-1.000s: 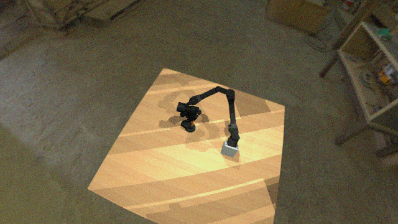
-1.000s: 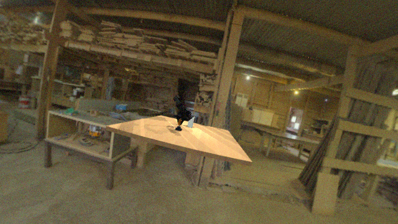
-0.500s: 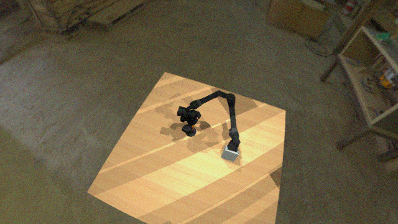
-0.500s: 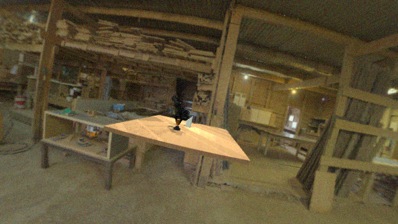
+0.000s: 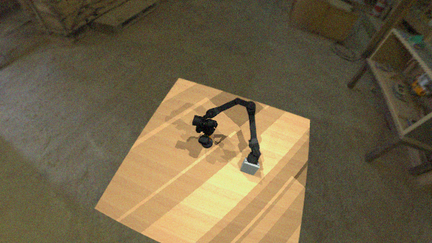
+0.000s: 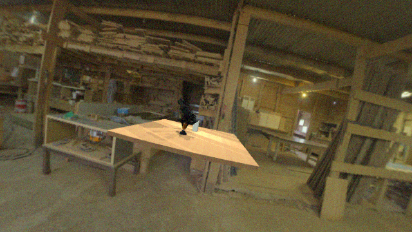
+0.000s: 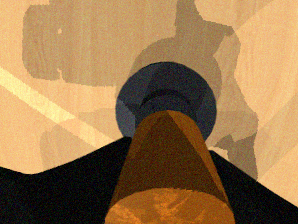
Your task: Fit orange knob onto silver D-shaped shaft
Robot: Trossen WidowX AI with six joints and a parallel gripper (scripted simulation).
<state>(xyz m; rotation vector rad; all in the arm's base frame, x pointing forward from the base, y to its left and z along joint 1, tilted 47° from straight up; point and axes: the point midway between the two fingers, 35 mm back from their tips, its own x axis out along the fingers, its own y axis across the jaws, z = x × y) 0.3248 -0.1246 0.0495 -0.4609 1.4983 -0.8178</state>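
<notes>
Now: the orange knob 30 mm above my gripper tip. The rest, counted from my gripper tip: dark pedestal 40 mm below.
</notes>
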